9 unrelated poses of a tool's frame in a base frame.
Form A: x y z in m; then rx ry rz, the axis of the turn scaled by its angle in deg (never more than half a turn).
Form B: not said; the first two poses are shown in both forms.
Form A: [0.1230 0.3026 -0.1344 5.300 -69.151 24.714]
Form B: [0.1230 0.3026 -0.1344 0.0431 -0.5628 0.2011 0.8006]
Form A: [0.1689 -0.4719 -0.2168 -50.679 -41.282 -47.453]
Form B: [0.1689 -0.4719 -0.2168 -0.4065 -0.3312 -0.3807 0.7617]
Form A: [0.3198 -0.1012 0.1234 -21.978 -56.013 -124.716]
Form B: [0.3198 -0.1012 0.1234 -0.1484 -0.3782 -0.8422 0.3545]
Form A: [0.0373 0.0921 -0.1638 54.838 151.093 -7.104]
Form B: [0.0373 0.0921 -0.1638 0.3361 0.9261 -0.0435 0.1660]
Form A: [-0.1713 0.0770 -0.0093 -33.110 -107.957 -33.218]
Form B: [-0.1713 0.0770 -0.0093 -0.2407 -0.7850 -0.2415 0.5172]
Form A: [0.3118 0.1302 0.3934 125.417 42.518 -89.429]
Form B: [0.3118 0.1302 0.3934 0.7727 0.2620 -0.5510 0.1754]
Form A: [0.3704 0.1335 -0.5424 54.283 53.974 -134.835]
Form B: [0.3704 0.1335 -0.5424 0.3418 0.3399 -0.8491 0.2160]
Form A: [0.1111 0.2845 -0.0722 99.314 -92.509 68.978]
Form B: [0.1111 0.2845 -0.0722 0.6333 -0.5899 0.4398 0.2398]
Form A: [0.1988 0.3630 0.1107 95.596 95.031 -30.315]
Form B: [0.1988 0.3630 0.1107 0.6463 0.6425 -0.2050 0.3571]
